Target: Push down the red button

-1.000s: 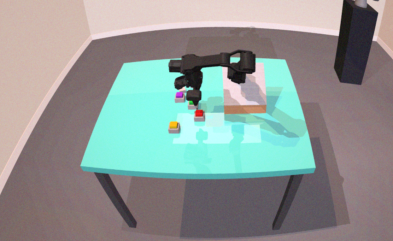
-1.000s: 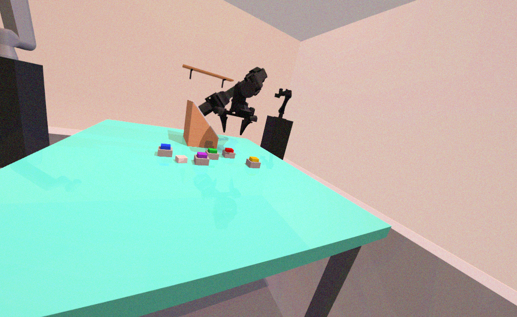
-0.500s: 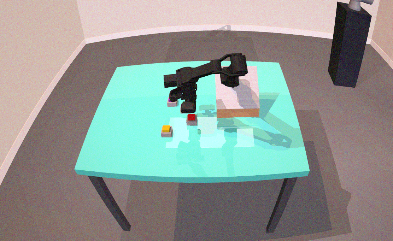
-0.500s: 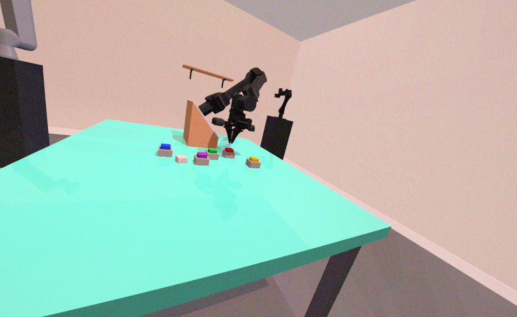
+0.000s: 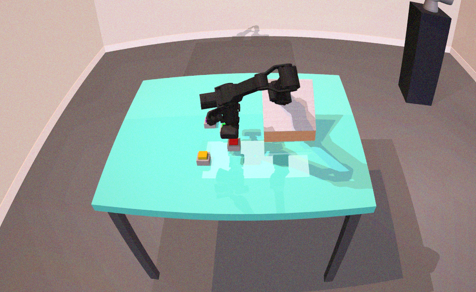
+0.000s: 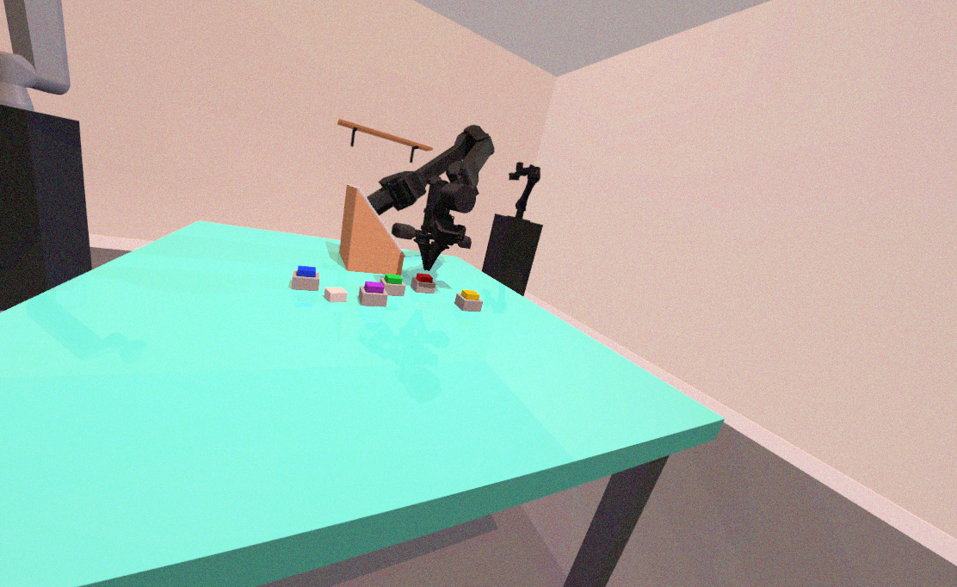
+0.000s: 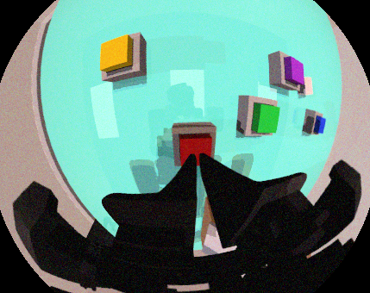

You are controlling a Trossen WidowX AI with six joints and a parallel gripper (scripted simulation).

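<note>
My gripper tip is 2 cm above the red button. The rest, counted from my gripper tip: yellow button 10 cm ahead, 9 cm to the left, 2 cm below; green button 8 cm to the right, 4 cm ahead, 2 cm below; purple button 13 cm to the right, 12 cm ahead, 2 cm below.
</note>
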